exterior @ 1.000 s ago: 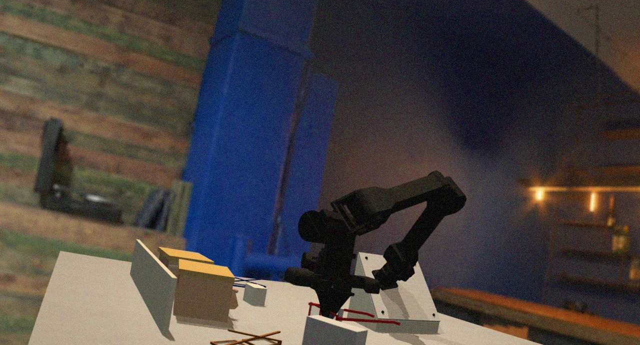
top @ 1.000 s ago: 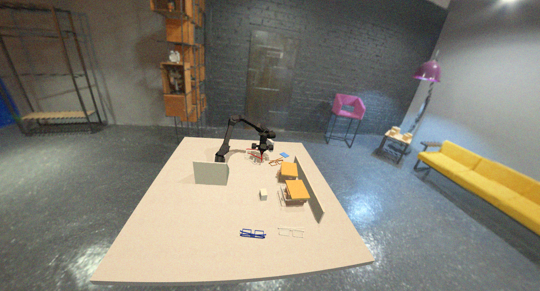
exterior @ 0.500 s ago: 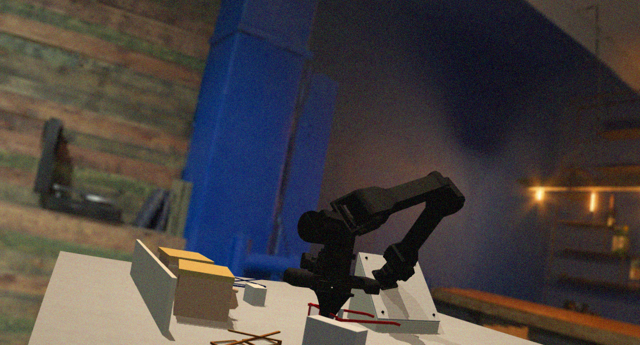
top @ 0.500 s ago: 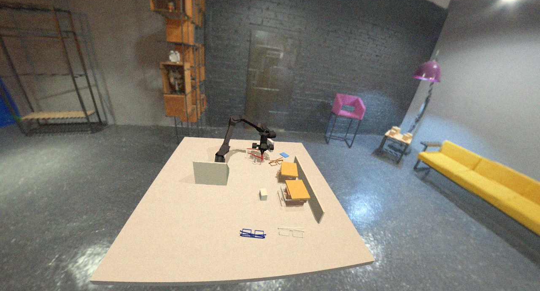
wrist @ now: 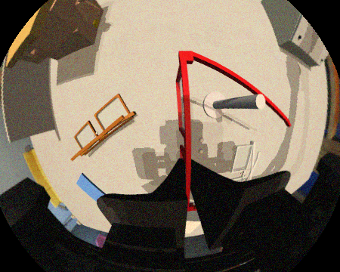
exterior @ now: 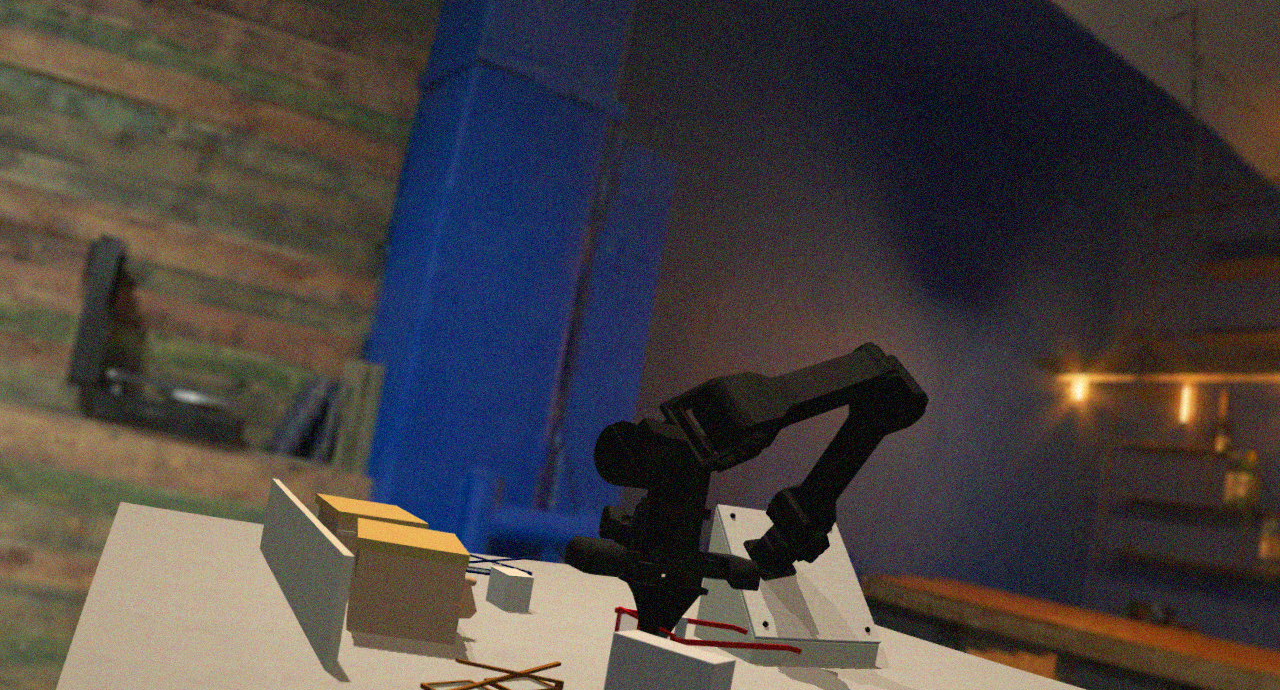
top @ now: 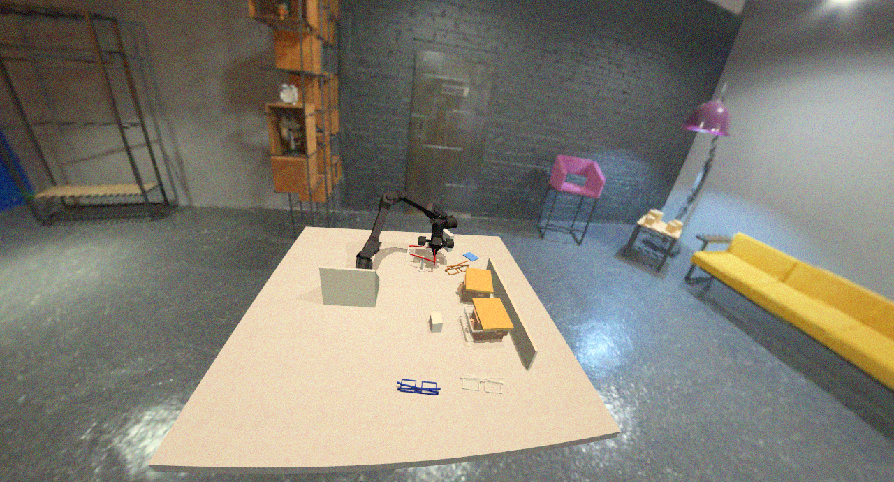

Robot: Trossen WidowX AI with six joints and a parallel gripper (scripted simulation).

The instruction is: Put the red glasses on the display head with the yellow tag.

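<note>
Right now the red glasses is 5 cm behind my gripper tip, 1 cm to the left of it and 1 cm above it. From my gripper tip the other things lie so: long grey wall (40 cm to the right, 24 cm ahead, 1 cm below); blue tag (25 cm ahead, 7 cm to the left, 6 cm below).
</note>
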